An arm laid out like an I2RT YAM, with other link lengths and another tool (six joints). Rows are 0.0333 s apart.
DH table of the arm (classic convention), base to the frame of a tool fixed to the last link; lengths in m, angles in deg. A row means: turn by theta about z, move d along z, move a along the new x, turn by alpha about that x. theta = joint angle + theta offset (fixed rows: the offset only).
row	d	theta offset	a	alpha
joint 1	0.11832	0	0.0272	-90
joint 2	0	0	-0.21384	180
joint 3	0	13.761	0.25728	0
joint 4	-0.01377	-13.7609	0.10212	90
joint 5	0	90	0	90
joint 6	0.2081	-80.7	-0.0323	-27.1
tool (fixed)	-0.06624	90	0	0
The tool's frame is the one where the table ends.
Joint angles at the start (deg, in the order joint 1, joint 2, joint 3, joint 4, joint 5, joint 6): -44.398 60.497 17.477 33.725 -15.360 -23.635
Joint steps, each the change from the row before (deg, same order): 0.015 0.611 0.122 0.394 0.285 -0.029; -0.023 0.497 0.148 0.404 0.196 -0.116; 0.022 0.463 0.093 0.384 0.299 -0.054; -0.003 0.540 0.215 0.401 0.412 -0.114; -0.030 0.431 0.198 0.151 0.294 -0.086; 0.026 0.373 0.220 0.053 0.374 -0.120; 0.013 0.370 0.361 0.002 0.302 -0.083; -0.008 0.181 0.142 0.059 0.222 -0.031; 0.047 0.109 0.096 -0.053 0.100 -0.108; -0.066 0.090 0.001 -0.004 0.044 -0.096
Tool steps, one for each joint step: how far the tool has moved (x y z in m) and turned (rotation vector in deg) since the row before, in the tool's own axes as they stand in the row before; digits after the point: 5 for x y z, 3 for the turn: 0.00008 0.00125 0.00121 -0.136 0.239 -0.077; 0.00038 0.00037 0.00129 0.056 0.225 -0.114; 0.00024 0.00067 0.00111 -0.023 0.272 -0.080; 0.00072 0.00024 0.00176 0.031 0.420 -0.133; 0.00056 0.00069 0.00132 -0.113 0.293 -0.127; 0.00044 0.00055 0.00126 -0.118 0.312 -0.173; 0.00049 -0.00043 0.00158 -0.034 0.278 -0.111; 0.00047 -0.00010 0.00087 -0.020 0.227 -0.049; -0.00011 0.00016 0.00029 -0.023 0.035 -0.125; 0.00039 0.00074 0.00026 -0.072 0.082 -0.109
